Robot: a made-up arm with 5 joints. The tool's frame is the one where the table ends.
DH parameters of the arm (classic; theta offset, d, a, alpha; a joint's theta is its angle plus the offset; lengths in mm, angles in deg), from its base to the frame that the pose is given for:
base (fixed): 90 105 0 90
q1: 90 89 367 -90
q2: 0 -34 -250 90
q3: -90 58 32 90
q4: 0 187 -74 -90
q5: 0 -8 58 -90
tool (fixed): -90 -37 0 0
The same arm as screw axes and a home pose.
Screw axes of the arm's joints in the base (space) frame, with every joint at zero. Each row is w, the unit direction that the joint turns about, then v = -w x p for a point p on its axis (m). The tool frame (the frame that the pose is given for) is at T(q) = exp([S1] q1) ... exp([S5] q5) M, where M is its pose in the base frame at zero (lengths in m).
S1 = (1, 0, 0, 0, 0.105, 0)
S2 = (0, -1, 0, 0.472, 0, -0.089)
S3 = (1, 0, 0, 0, 0.222, -0.034)
S4 = (0, 0, -1, -0.066, 0.147, 0)
S5 = (1, 0, 0, 0, 0.035, 0.008)
M: xyz 0.139 0.05 -0.002 (m) quaternion w x y z 1 0 0 0

